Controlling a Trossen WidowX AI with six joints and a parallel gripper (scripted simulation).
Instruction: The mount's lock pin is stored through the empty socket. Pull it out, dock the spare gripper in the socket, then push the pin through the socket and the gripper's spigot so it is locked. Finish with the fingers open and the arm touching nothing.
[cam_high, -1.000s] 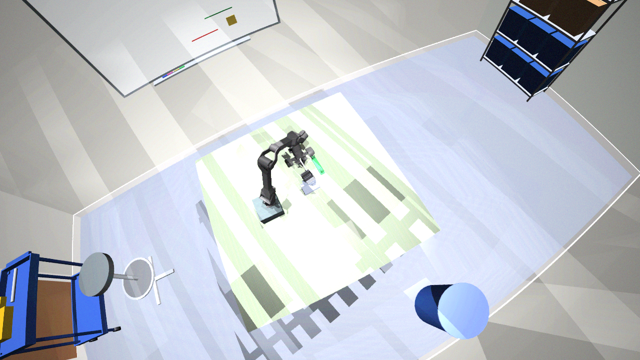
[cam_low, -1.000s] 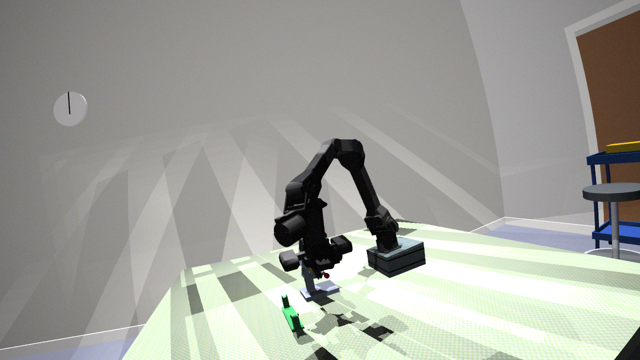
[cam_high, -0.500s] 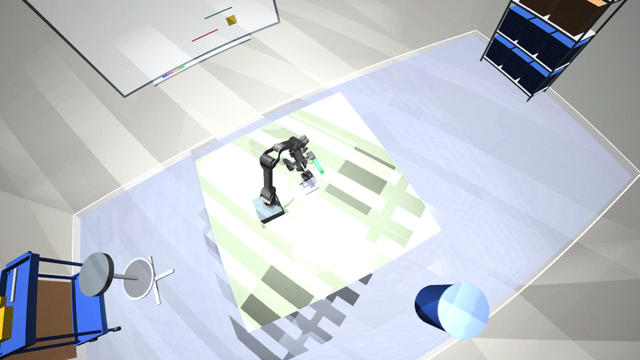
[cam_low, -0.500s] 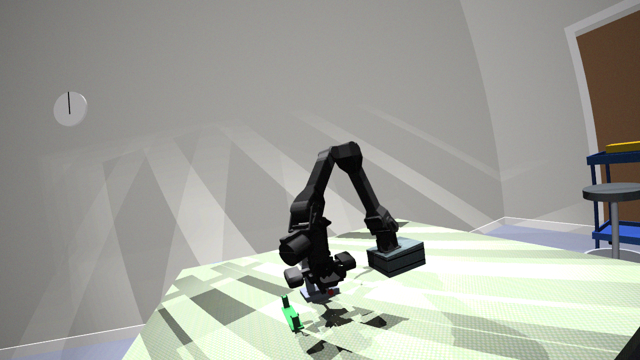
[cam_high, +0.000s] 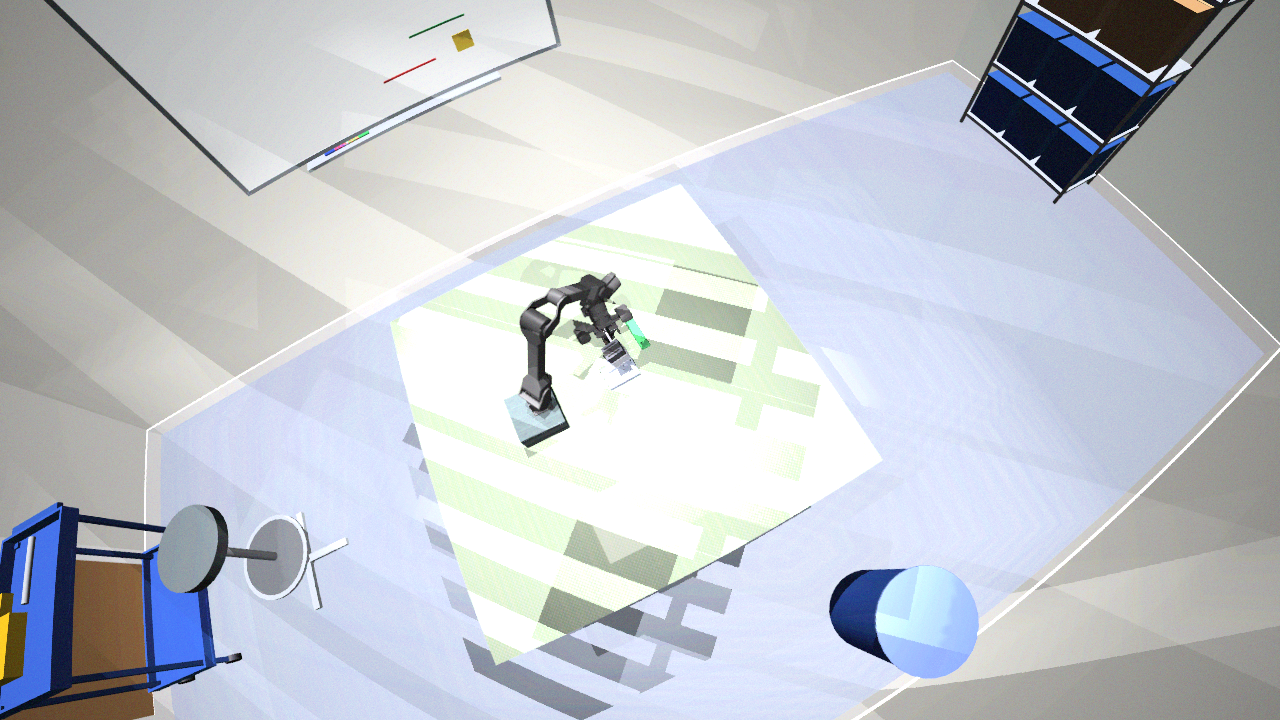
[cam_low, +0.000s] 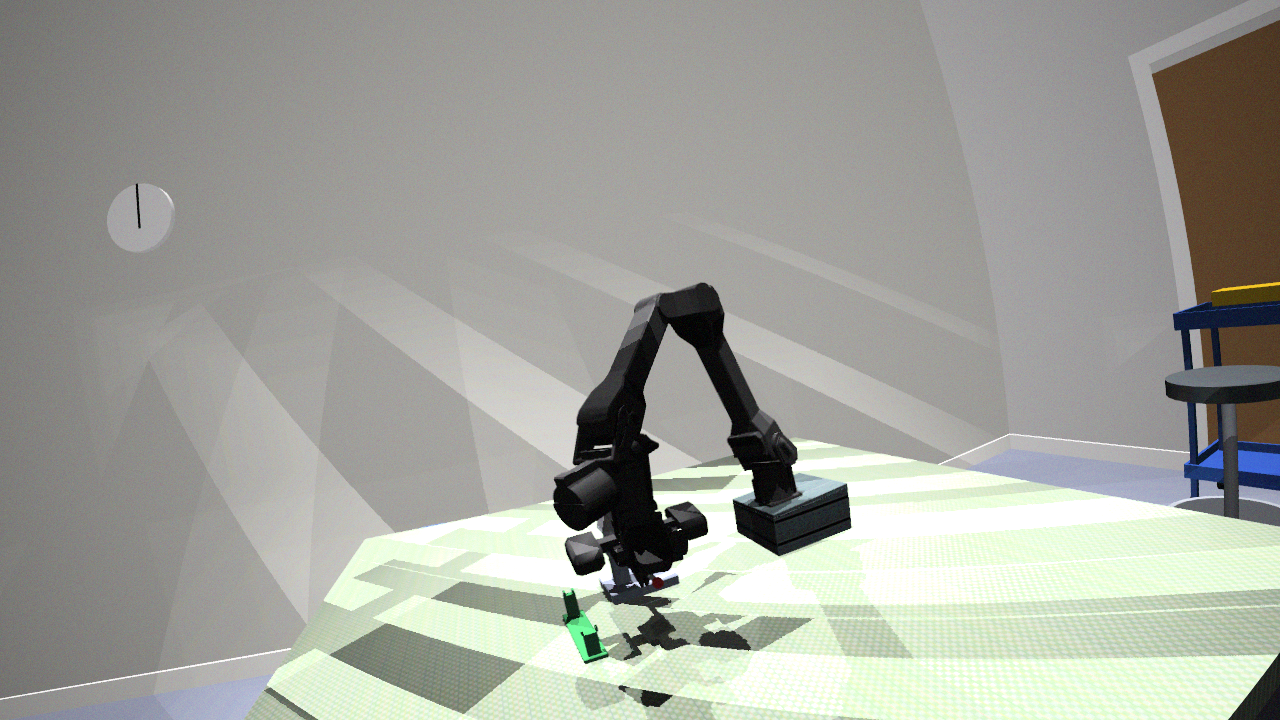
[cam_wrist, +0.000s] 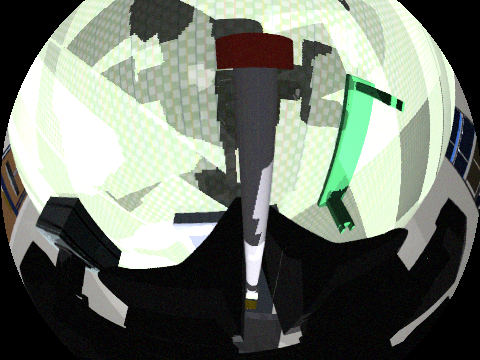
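Now: the grey mount 10 mm behind my gripper tip and 100 mm to the right of it. The rest, counted from my gripper tip: spare gripper (100 mm to the right, 80 mm above); green rest (100 mm ahead, 10 mm to the left, 20 mm below).
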